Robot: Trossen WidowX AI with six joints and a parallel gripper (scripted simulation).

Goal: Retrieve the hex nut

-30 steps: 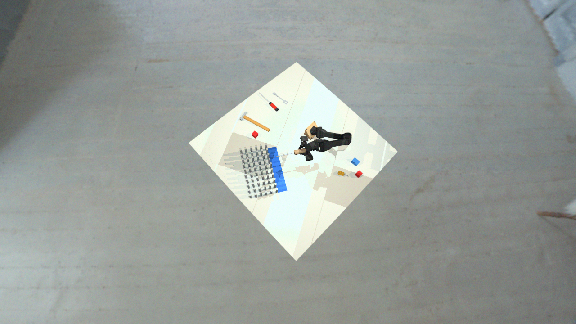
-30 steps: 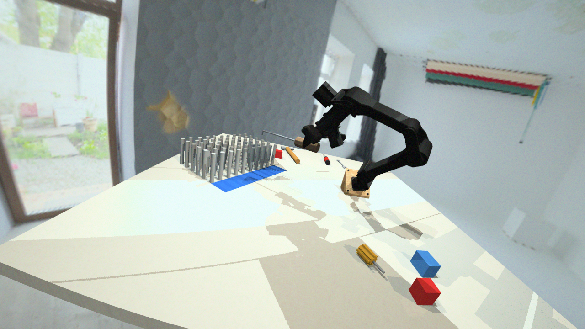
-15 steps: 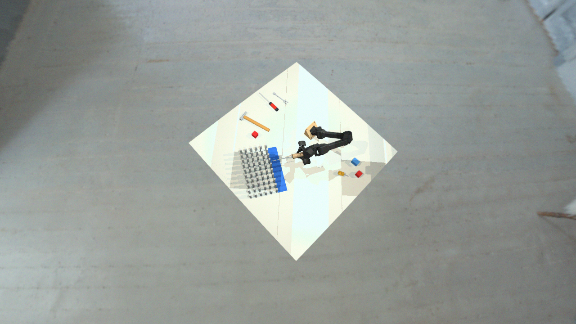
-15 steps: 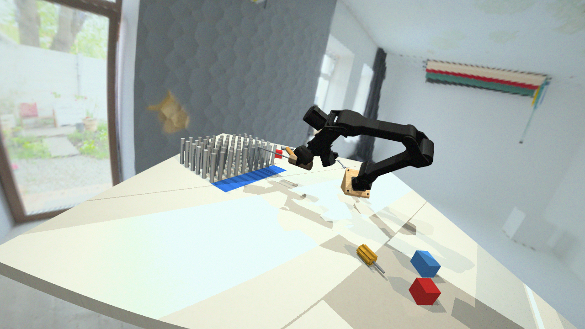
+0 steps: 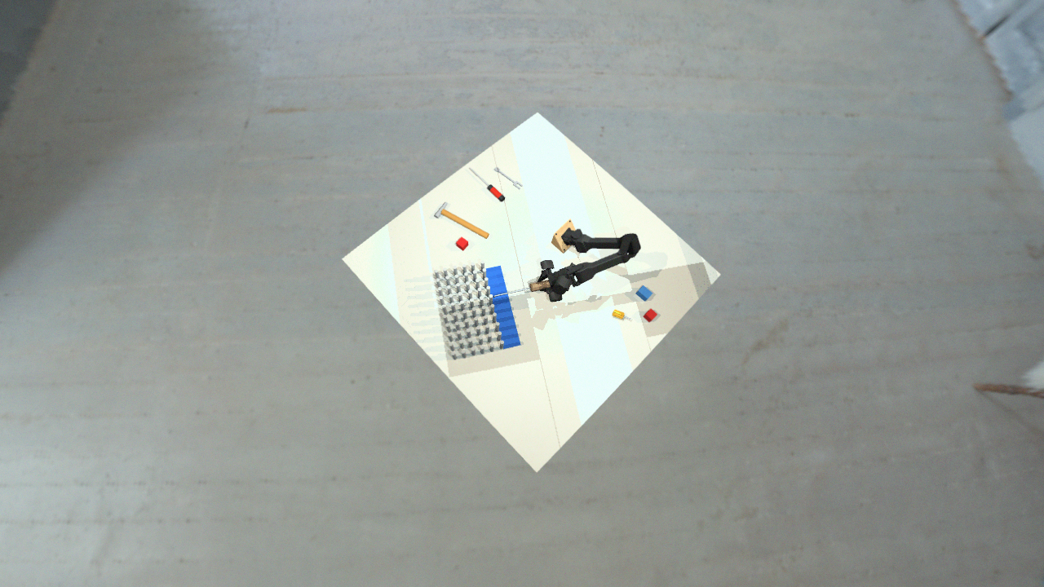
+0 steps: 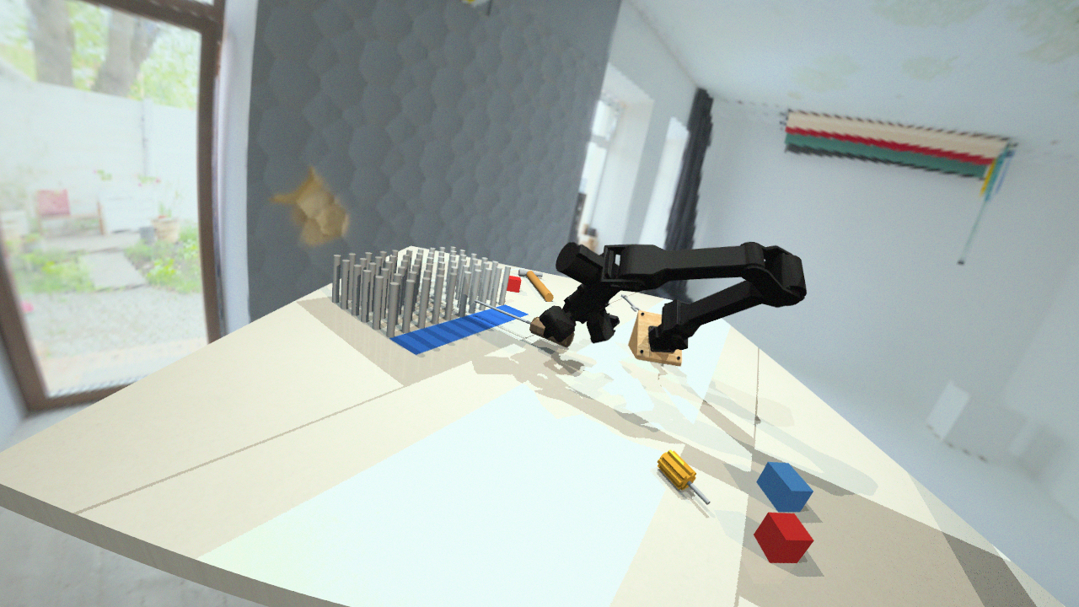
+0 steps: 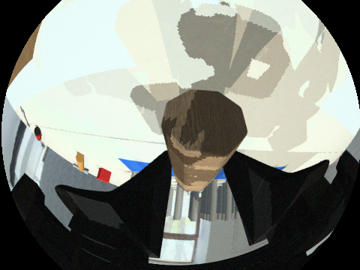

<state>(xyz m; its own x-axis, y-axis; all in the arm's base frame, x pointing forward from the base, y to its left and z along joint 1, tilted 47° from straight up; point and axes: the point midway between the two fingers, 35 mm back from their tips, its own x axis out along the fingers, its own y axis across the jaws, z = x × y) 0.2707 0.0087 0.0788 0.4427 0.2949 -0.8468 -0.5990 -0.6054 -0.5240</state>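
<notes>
My gripper tip is now 17 cm short of the blue taped strip, 8 cm to the left of it and 4 cm above it. From my gripper tip the other things lie so: hook tool 8 cm ahead, 6 cm to the right; then yellow-handled screwdriver 37 cm to the left, 14 cm behind, 3 cm below; then blue cube 40 cm to the left, 30 cm behind, 2 cm below.
</notes>
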